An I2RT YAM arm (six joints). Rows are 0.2 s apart.
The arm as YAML. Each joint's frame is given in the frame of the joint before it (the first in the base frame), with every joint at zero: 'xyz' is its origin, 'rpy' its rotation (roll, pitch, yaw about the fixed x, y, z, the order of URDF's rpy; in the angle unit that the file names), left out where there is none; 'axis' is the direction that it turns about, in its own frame. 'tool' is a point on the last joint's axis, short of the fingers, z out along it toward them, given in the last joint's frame.
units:
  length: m
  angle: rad
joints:
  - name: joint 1
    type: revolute
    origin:
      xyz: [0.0, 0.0, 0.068]
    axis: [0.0, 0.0, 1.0]
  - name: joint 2
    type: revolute
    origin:
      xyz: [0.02, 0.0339, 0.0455]
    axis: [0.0, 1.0, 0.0]
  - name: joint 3
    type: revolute
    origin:
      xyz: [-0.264, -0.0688, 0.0]
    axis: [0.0, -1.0, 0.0]
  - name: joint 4
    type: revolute
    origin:
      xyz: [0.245, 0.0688, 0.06]
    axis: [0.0, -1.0, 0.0]
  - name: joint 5
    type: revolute
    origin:
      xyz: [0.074, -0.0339, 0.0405]
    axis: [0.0, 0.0, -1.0]
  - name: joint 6
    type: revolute
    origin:
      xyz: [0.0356, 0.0, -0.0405]
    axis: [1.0, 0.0, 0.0]
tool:
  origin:
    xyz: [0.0, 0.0, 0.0]
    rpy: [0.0, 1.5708, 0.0]
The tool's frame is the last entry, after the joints.
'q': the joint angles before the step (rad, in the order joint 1, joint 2, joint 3, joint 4, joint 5, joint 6). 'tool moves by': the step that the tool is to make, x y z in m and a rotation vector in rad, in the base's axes. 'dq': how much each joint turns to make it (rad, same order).
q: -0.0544, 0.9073, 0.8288, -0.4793, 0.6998, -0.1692
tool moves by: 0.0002, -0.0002, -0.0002, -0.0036, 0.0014, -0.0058
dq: 0.0000, 0.0016, -0.0002, 0.0006, 0.0069, -0.0001
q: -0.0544, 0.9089, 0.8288, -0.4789, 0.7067, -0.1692
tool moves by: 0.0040, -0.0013, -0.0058, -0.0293, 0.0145, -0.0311
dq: 0.0003, 0.0186, -0.0170, 0.0305, 0.0425, -0.0117
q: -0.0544, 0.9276, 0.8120, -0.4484, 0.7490, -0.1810
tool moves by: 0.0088, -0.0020, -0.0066, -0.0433, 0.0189, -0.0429
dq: 0.0000, 0.0417, -0.0126, 0.0520, 0.0599, -0.0202
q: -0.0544, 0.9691, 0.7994, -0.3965, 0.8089, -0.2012
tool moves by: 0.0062, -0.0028, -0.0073, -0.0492, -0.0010, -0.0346
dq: -0.0060, 0.0242, -0.0327, 0.0904, 0.0501, -0.0400
